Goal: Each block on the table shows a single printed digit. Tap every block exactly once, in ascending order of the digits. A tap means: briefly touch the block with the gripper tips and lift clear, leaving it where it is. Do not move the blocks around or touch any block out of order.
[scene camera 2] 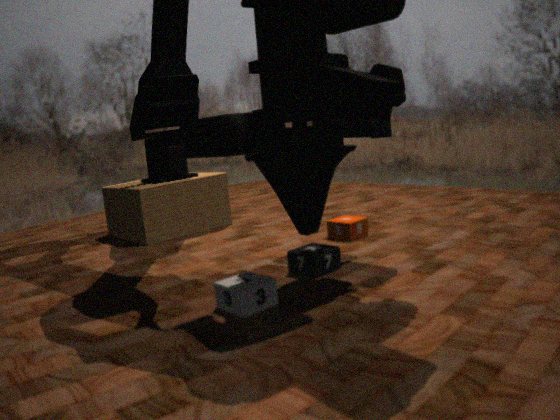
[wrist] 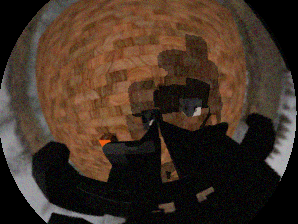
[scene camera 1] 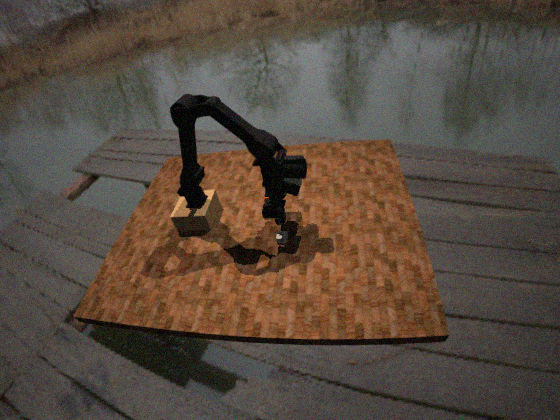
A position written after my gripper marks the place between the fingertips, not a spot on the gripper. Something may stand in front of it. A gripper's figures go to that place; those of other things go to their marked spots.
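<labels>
Black block [scene camera 2: 314,260], 37 cm from the lens. My gripper [scene camera 2: 308,233], 38 cm from the lens.
</labels>
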